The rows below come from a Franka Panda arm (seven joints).
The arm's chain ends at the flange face. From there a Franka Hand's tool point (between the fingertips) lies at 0.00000 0.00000 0.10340 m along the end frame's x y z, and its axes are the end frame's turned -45 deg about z.
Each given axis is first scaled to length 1.
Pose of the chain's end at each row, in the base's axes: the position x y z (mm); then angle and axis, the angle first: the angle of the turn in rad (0 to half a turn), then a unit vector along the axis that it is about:
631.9 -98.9 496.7 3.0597 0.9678 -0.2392 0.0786
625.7 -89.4 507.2 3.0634 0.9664 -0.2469 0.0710
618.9 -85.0 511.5 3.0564 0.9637 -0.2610 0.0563
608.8 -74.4 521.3 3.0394 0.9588 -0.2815 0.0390
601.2 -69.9 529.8 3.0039 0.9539 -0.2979 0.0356
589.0 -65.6 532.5 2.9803 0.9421 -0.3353 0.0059
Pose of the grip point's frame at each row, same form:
645.6 -111.0 394.9 3.0057 0.9871 0.1496 0.0570
637.9 -100.8 405.2 3.0150 0.9886 0.1419 0.0507
627.8 -96.5 409.1 3.0198 0.9912 0.1278 0.0357
613.5 -86.8 418.8 3.0173 0.9941 0.1069 0.0165
604.0 -85.6 427.6 2.9871 0.9959 0.0899 0.0065
584.6 -81.7 430.4 2.9881 0.9984 0.0507 -0.0255

